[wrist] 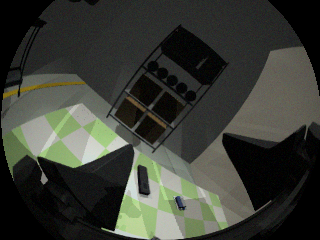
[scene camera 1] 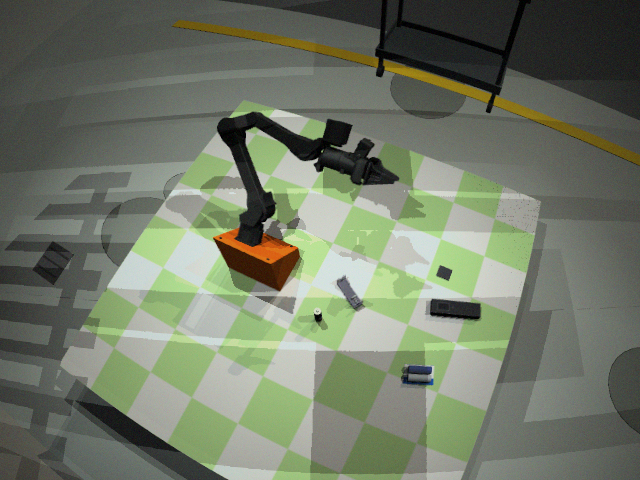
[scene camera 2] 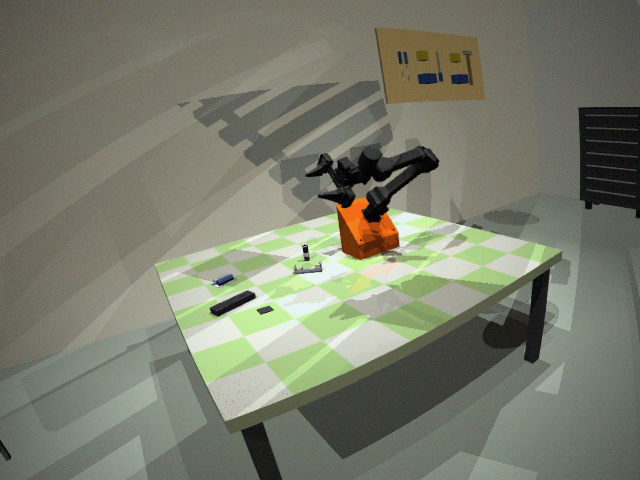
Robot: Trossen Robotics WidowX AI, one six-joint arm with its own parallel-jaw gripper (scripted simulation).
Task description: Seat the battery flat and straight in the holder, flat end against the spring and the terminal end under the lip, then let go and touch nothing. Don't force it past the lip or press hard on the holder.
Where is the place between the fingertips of the gripper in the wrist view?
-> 179, 144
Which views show the gripper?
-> The wrist view, scene camera 1 and scene camera 2: all of them.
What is the gripper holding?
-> Nothing.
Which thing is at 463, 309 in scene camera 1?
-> A black bar.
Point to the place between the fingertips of the gripper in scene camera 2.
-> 311, 185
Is the gripper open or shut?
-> Open.
